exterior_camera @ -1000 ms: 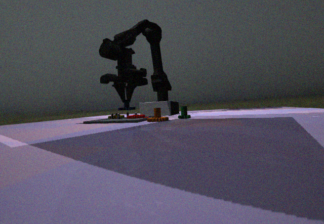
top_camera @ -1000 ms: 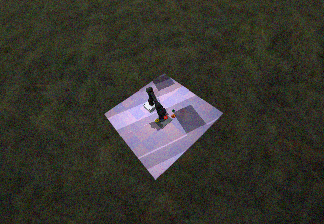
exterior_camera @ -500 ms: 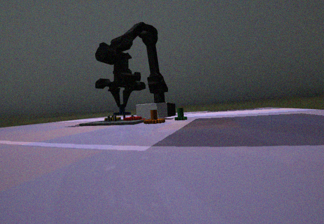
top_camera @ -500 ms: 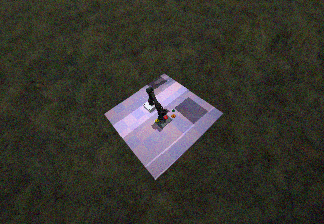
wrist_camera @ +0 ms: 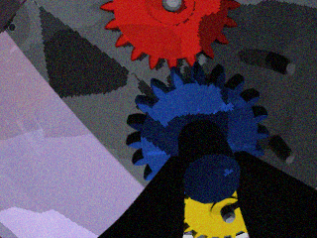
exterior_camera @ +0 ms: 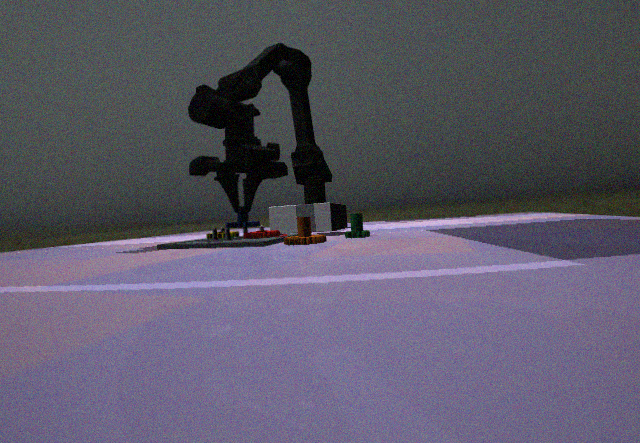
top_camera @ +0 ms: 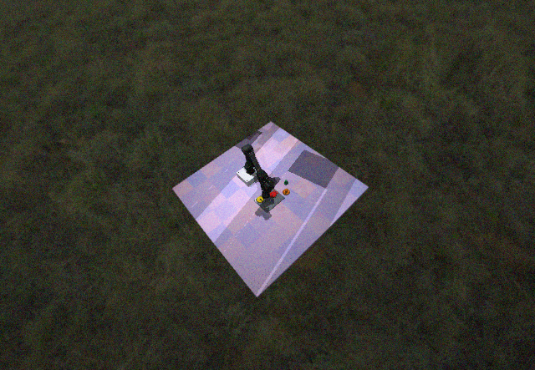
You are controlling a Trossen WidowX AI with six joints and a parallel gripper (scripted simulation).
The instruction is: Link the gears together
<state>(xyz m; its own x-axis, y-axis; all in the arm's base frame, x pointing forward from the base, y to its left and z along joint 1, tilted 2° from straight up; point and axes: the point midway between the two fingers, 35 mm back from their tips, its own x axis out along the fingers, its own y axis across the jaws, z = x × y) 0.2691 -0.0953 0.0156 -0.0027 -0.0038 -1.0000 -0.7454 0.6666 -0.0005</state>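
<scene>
Now: gripper tip 50 mm above the grey board and 30 mm short of it. Also, from my gripper tip: yellow gear 60 mm to the right, 40 mm below, 20 mm behind; then red gear 50 mm to the left, 40 mm below, 30 mm ahead; then blue gear 10 mm below.
</scene>
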